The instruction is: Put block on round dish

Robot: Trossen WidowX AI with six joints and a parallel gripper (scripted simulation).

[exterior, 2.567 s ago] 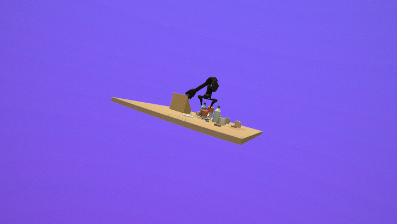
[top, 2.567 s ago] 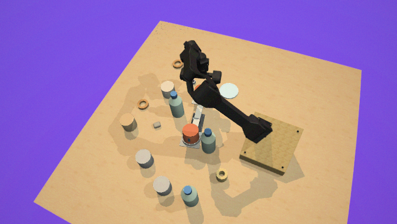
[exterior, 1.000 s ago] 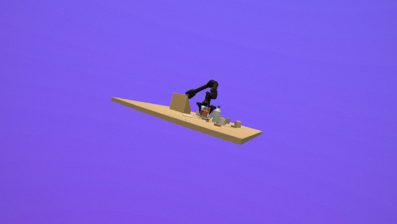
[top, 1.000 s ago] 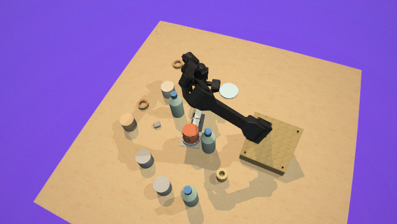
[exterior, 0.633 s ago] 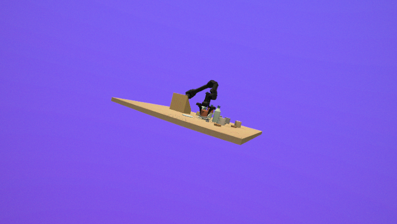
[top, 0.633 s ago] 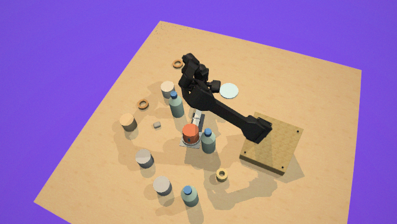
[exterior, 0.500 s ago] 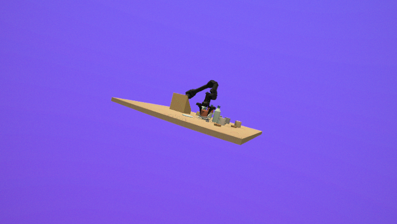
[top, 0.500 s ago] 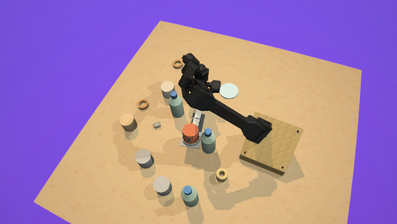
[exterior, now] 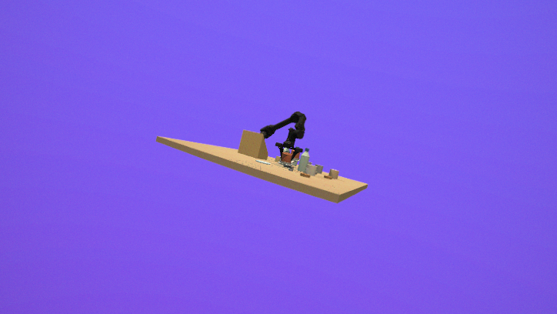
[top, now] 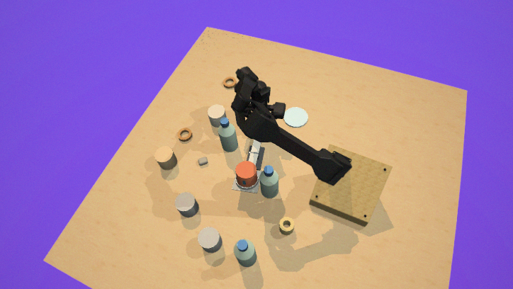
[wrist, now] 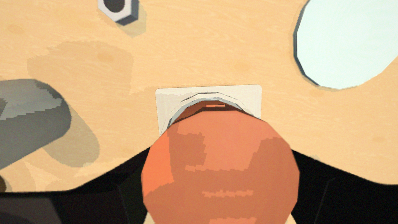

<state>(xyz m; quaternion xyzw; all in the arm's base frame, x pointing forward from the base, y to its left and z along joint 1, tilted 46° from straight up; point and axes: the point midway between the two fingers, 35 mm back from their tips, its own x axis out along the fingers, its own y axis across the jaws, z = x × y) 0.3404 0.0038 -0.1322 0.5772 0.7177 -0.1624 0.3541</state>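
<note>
Right now my gripper tip is 120 mm to the left of the pale round dish, 100 mm past it and 50 mm above it. From my gripper tip the other things lie so: orange cup 20 mm to the right, 10 mm ahead, 10 mm above; then grey block 10 mm below; then balance 130 mm to the left, 40 mm behind, 20 mm below.
</note>
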